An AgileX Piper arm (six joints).
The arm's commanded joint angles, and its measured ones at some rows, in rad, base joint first. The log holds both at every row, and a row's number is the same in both.
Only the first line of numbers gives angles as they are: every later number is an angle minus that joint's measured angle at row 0.
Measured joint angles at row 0:
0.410, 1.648, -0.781, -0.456, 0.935, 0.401
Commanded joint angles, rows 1 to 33:
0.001, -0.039, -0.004, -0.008, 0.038, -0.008
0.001, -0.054, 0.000, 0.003, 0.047, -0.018
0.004, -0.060, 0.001, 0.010, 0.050, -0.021
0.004, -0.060, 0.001, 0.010, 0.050, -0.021
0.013, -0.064, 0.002, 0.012, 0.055, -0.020
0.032, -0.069, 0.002, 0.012, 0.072, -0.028
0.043, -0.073, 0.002, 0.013, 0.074, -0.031
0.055, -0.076, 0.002, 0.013, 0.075, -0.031
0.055, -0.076, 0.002, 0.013, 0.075, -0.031
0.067, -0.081, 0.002, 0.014, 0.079, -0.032
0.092, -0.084, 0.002, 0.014, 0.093, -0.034
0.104, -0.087, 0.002, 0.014, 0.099, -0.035
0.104, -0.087, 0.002, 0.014, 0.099, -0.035
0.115, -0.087, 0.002, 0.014, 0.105, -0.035
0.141, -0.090, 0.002, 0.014, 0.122, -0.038
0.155, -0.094, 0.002, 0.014, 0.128, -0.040
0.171, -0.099, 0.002, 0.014, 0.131, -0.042
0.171, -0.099, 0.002, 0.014, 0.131, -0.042
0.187, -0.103, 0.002, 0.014, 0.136, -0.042
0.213, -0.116, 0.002, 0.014, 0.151, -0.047
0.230, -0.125, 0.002, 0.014, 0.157, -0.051
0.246, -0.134, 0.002, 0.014, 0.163, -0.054
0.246, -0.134, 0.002, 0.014, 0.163, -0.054
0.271, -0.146, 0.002, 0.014, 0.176, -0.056
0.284, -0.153, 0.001, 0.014, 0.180, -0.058
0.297, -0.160, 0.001, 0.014, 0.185, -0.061
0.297, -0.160, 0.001, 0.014, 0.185, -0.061
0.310, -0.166, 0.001, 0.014, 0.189, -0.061
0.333, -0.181, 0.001, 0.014, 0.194, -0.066
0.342, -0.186, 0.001, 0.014, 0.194, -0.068
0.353, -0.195, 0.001, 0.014, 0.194, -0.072
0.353, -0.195, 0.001, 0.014, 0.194, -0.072
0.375, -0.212, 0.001, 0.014, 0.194, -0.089
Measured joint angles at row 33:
0.349, -0.187, 0.001, 0.039, 0.168, -0.063
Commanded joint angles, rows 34 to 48:
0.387, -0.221, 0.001, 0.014, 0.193, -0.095
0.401, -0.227, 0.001, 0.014, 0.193, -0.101
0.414, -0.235, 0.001, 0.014, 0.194, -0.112
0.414, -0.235, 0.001, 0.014, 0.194, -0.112
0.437, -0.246, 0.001, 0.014, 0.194, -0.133
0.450, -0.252, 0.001, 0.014, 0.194, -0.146
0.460, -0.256, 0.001, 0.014, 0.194, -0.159
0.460, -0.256, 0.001, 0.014, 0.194, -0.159
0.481, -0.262, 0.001, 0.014, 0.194, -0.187
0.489, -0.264, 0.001, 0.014, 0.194, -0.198
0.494, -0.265, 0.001, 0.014, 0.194, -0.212
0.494, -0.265, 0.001, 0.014, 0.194, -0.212
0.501, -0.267, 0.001, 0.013, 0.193, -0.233
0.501, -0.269, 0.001, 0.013, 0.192, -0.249
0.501, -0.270, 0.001, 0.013, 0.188, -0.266
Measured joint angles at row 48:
0.495, -0.259, 0.001, 0.039, 0.176, -0.217
